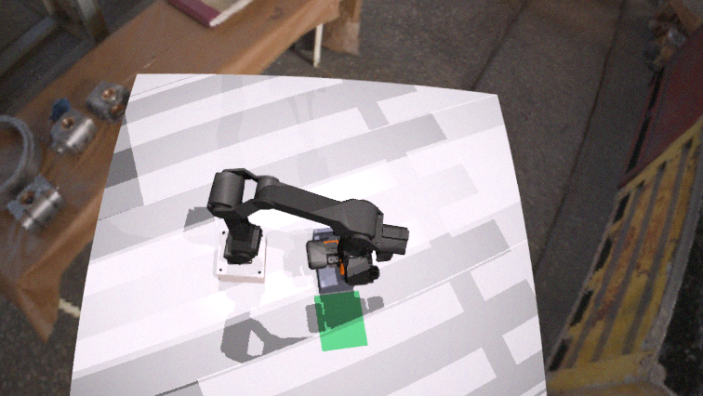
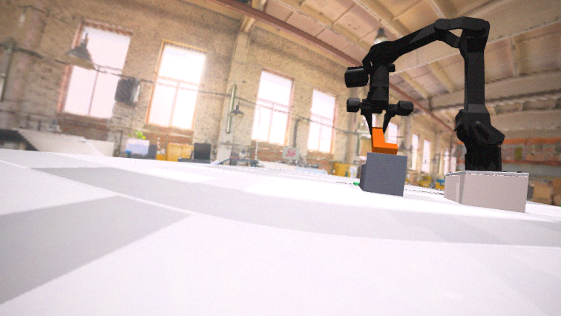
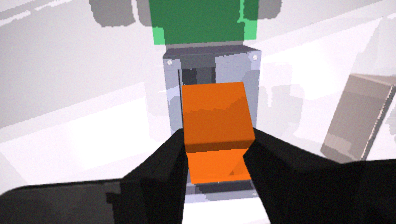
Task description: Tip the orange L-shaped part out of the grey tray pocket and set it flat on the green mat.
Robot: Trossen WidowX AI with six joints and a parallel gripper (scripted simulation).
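My gripper tip is now 170 mm above the green mat, 110 mm to the left of it and 10 mm past it. Round my gripper tip: orange L-shaped part: 30 mm to the left, 30 mm below, 20 mm behind.
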